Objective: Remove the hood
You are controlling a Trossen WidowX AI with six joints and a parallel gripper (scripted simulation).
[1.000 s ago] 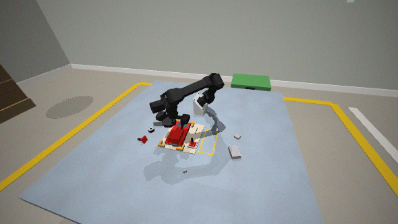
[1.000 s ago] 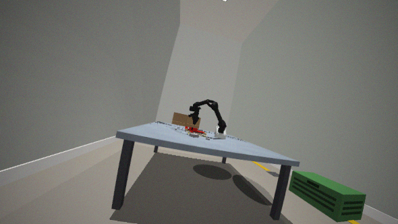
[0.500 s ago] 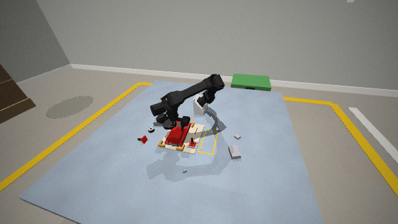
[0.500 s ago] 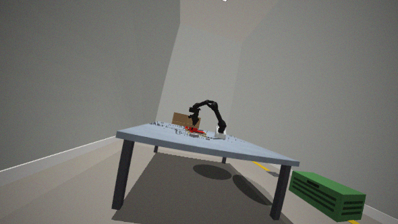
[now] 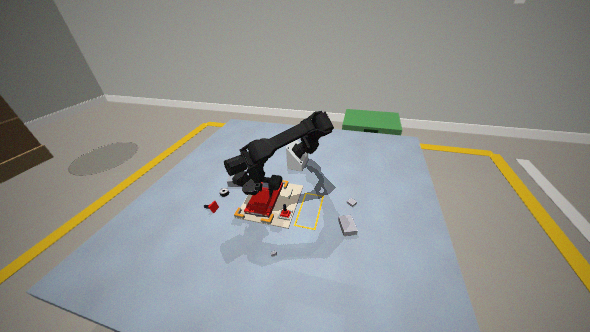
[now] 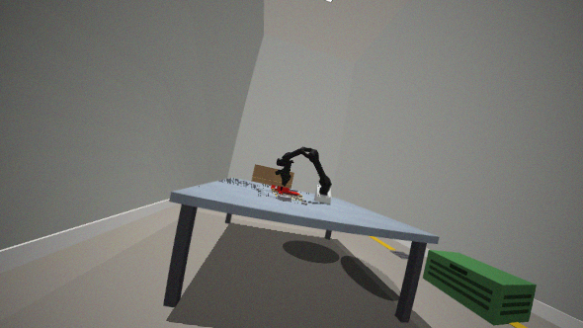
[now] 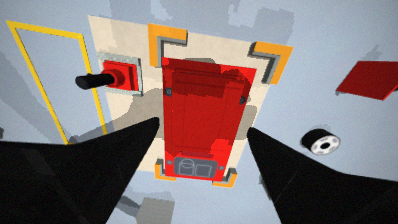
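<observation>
The hood lies 2 cm below my gripper tip. From my gripper tip the other things lie so: wheel 2 cm behind, 20 cm to the right, 5 cm below.
</observation>
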